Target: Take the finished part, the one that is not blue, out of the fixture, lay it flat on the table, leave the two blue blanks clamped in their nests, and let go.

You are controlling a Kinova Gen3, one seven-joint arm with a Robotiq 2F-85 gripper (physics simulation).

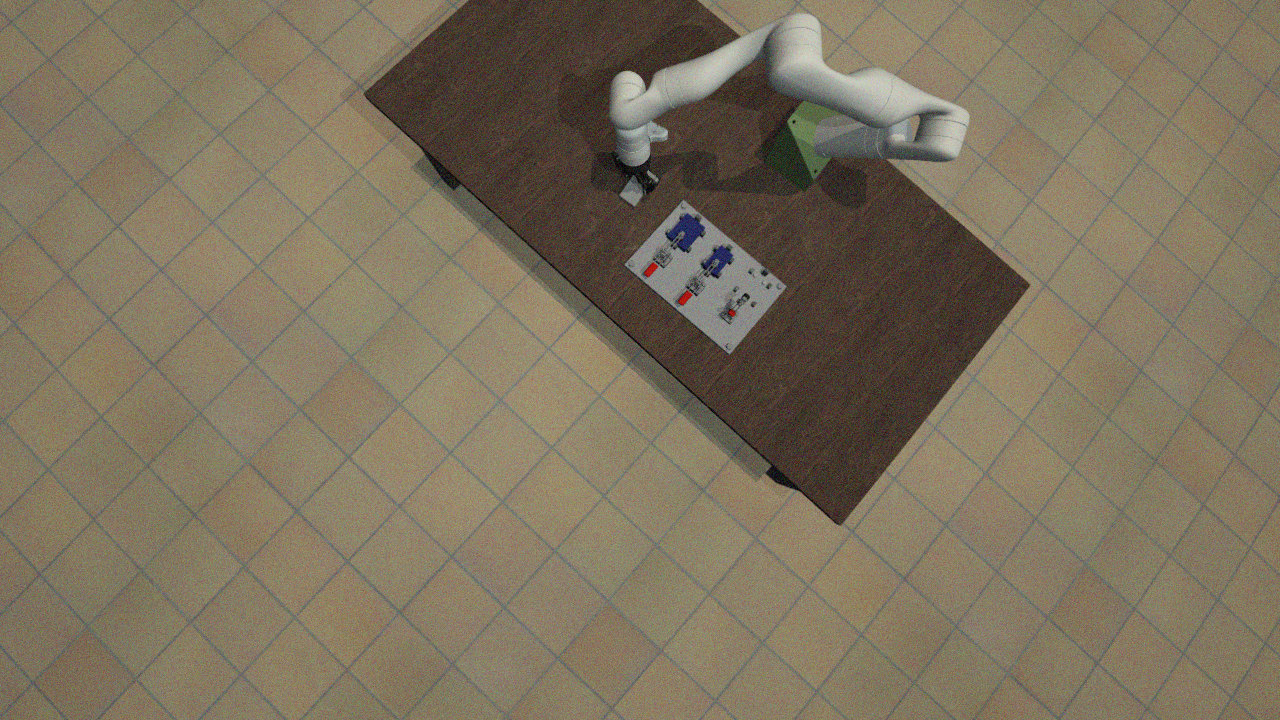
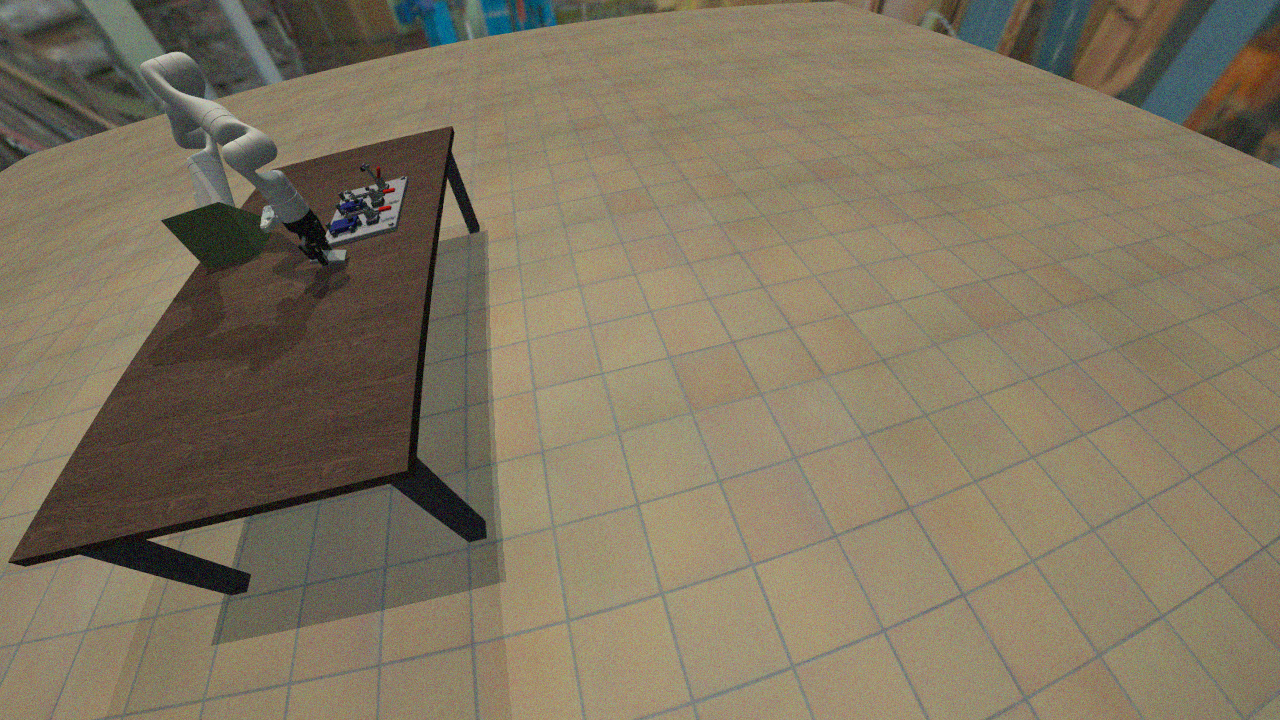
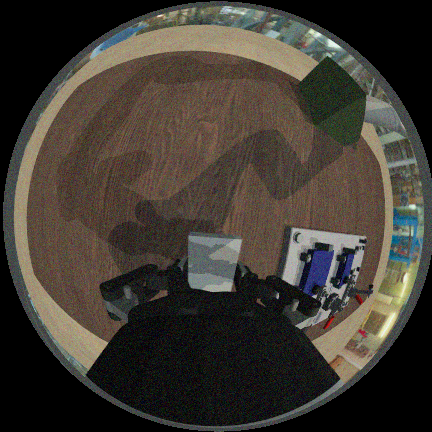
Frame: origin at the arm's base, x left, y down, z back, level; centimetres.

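Seen in the pictures: gripper, fingertip midpoint: (image 1: 638, 186) (image 2: 328, 258) (image 3: 211, 266); arm's base at its link origin: (image 1: 825, 137) (image 2: 221, 219) (image 3: 348, 103).
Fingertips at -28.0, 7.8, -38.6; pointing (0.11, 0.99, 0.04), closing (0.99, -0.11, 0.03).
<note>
Pixels of each thing's middle, then the offset from my fingertips to it, as dx, dy, dz. Level surfaces: height alone.
- finished part at the middle of its body: (image 3: 210, 271) (image 1: 637, 186) (image 2: 328, 256) +0.0, -0.6, -0.4
- fixture plate at the middle of its body: (image 3: 331, 283) (image 1: 705, 276) (image 2: 368, 209) +28.2, +1.8, -5.9
- larger blue blank at the middle of its body: (image 3: 316, 272) (image 1: 685, 232) (image 2: 344, 225) +17.2, -0.3, -1.2
- smaller blue blank at the middle of its body: (image 3: 344, 268) (image 1: 717, 261) (image 2: 352, 206) +28.2, -0.6, -1.6
- dark wooden table at its surface level: dy +2.5
The finished part (image 1: 632, 189) (image 2: 336, 257) (image 3: 215, 260) is a pale grey, flat-faced piece, clear of the fixture plate (image 1: 707, 320) (image 2: 383, 224) (image 3: 311, 236). My gripper (image 1: 645, 181) (image 2: 320, 255) (image 3: 211, 266) is shut on it, with a finger on either side. The part is low over the table beside the fixture's near end; whether it touches the table I cannot tell. The larger blue blank (image 1: 685, 231) (image 2: 343, 226) (image 3: 318, 270) and the smaller blue blank (image 1: 718, 259) (image 2: 351, 205) (image 3: 344, 268) sit in their nests, with clamp arms over them.
Two clamps have red handles (image 1: 650, 268) (image 1: 684, 298). A third, raised clamp (image 1: 731, 313) (image 2: 375, 177) stands by the nest without a part. The green base (image 1: 799, 147) (image 2: 214, 234) (image 3: 332, 100) is behind, on the dark wooden table (image 1: 877, 385) (image 2: 295, 394) (image 3: 200, 125). A long table edge runs beyond the part.
</note>
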